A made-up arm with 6 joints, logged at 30 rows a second.
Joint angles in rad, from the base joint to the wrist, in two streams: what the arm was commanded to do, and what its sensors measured. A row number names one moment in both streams.
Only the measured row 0 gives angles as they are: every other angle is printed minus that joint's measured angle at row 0.
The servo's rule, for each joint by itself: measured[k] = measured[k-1] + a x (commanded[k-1-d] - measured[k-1]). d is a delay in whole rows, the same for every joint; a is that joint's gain. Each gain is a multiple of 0.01, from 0.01 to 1. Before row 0 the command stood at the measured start. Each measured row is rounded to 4 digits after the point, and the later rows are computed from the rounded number. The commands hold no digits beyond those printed.
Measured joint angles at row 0:
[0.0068 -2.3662 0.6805 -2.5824 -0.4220 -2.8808]
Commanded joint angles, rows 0 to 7:
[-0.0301 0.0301 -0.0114 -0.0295 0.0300 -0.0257]
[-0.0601 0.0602 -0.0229 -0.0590 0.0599 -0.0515]
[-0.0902 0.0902 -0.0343 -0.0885 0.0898 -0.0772]
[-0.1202 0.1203 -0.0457 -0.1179 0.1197 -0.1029]
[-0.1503 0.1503 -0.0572 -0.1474 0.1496 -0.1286]
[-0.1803 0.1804 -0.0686 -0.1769 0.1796 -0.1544]
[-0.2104 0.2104 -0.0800 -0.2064 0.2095 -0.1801]
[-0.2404 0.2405 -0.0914 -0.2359 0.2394 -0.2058]
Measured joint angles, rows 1 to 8:
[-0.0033 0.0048 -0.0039 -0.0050 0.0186 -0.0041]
[-0.0095 0.0137 -0.0104 -0.0142 0.0442 -0.0117]
[-0.0184 0.0259 -0.0185 -0.0268 0.0725 -0.0222]
[-0.0296 0.0410 -0.0277 -0.0423 0.1018 -0.0351]
[-0.0429 0.0585 -0.0377 -0.0602 0.1314 -0.0501]
[-0.0580 0.0780 -0.0482 -0.0800 0.1613 -0.0668]
[-0.0748 0.0992 -0.0590 -0.1015 0.1912 -0.0849]
[-0.0930 0.1218 -0.0700 -0.1243 0.2211 -0.1042]
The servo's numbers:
d 0
a 0.11 0.16 0.34 0.17 0.62 0.16

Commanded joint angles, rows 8 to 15:
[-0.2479 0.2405 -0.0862 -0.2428 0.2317 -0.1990]
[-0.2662 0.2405 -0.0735 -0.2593 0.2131 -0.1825]
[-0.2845 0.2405 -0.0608 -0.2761 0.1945 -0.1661]
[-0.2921 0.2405 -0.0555 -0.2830 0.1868 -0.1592]
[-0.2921 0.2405 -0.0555 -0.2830 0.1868 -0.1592]
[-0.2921 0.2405 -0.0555 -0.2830 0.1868 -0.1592]
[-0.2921 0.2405 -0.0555 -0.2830 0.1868 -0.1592]
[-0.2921 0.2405 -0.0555 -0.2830 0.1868 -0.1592]
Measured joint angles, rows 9 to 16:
[-0.1100 0.1408 -0.0755 -0.1444 0.2277 -0.1194]
[-0.1272 0.1568 -0.0748 -0.1639 0.2186 -0.1295]
[-0.1445 0.1702 -0.0700 -0.1830 0.2037 -0.1354]
[-0.1607 0.1814 -0.0651 -0.2000 0.1932 -0.1392]
[-0.1752 0.1909 -0.0618 -0.2141 0.1892 -0.1424]
[-0.1881 0.1988 -0.0597 -0.2258 0.1877 -0.1451]
[-0.1995 0.2055 -0.0583 -0.2355 0.1871 -0.1474]
[-0.2097 0.2111 -0.0573 -0.2436 0.1869 -0.1493]

